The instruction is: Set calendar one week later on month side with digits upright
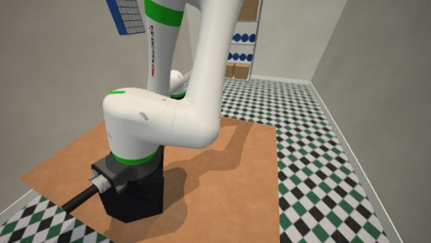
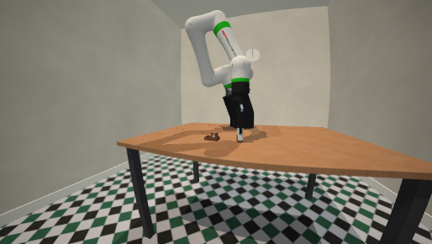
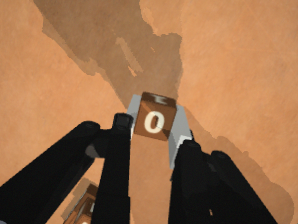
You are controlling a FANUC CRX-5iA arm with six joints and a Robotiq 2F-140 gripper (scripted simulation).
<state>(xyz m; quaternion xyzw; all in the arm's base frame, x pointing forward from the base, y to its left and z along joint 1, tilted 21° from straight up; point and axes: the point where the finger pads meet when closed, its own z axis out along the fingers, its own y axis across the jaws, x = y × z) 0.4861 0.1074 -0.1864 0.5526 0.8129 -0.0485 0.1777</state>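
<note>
The brown cube is 3 cm below my hand. Round my hand: brown calendar tray 1 cm ahead, 16 cm to the right, 4 cm below.
</note>
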